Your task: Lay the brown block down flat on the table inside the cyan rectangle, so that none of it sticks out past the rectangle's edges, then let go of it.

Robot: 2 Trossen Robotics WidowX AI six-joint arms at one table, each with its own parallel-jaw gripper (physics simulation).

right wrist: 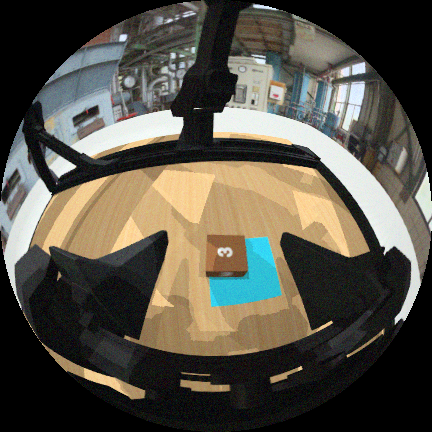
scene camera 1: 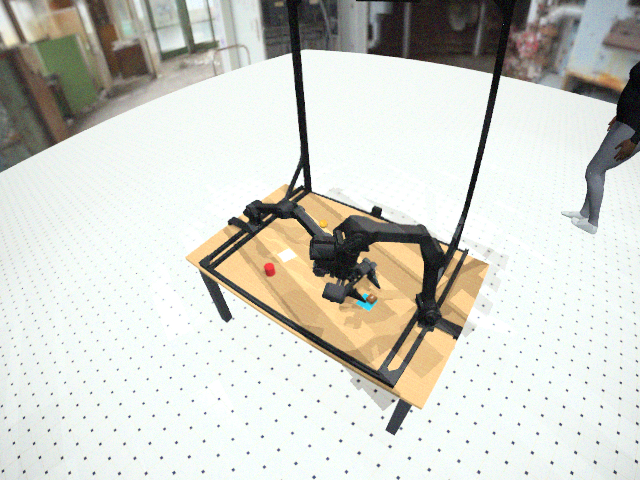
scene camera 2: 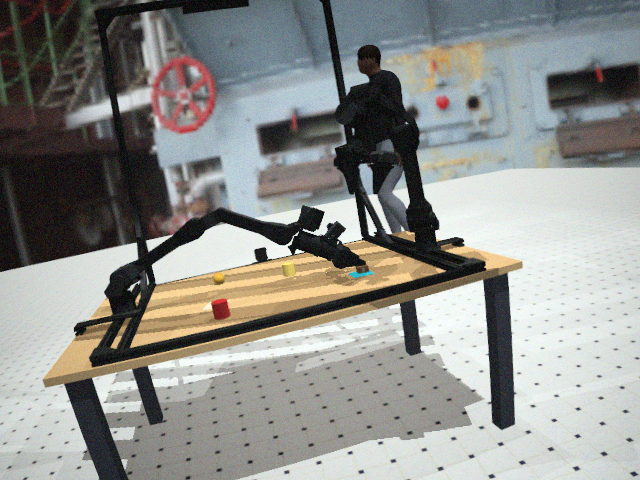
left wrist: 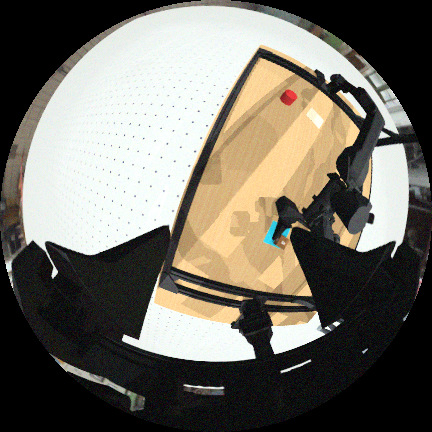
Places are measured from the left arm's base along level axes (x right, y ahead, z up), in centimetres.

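Pixels of known places: left gripper, fingertip midpoint: (scene camera 2: 363,194) (left wrist: 233,232); right gripper, fingertip midpoint: (right wrist: 226,237) (scene camera 1: 373,295) (scene camera 2: 362,260) (left wrist: 284,245); left arm's base, origin of the base link: (right wrist: 198,141) (scene camera 1: 426,320) (scene camera 2: 427,248) (left wrist: 249,305); right arm's base, origin of the base link: (scene camera 1: 255,222) (scene camera 2: 124,312) (left wrist: 329,89).
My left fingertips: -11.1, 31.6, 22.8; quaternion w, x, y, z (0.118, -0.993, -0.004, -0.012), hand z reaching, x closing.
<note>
Ahead of a thing's pixels: the offset from my left fingertips to its middle, as dx, dy, dz. "pt": to the spot under its first point.
The brown block @[+17.4, -9.4, -23.8] (scene camera 1: 371,298) (scene camera 2: 362,268) (left wrist: 283,242) (right wrist: 226,255), marked 3, lies flat on the table at the far left part of the cyan rectangle @[pt +14.5, -8.0, -24.6] (scene camera 1: 366,305) (scene camera 2: 356,275) (left wrist: 270,236) (right wrist: 260,285) in the right wrist view. Its left side there is at or slightly past the rectangle's left edge; its far lower edge is hidden. My right gripper (right wrist: 226,237) is open and low, with its fingers wide apart on either side of the block and touching neither side in the right wrist view. My left gripper (left wrist: 233,232) is open and empty, high above the table.
A red cylinder @[+20.9, +35.1, -22.6] (scene camera 1: 269,269) (scene camera 2: 220,308) (left wrist: 288,97) stands near a white square @[pt +32.7, +32.2, -24.6] (scene camera 1: 286,255) (left wrist: 315,118). A yellow cylinder @[+39.9, +3.2, -22.8] (scene camera 2: 288,269) and an orange ball @[+56.0, +21.8, -22.8] (scene camera 1: 323,223) (scene camera 2: 218,278) are farther back. In scene camera 1 the left arm crosses in front of the right arm.
</note>
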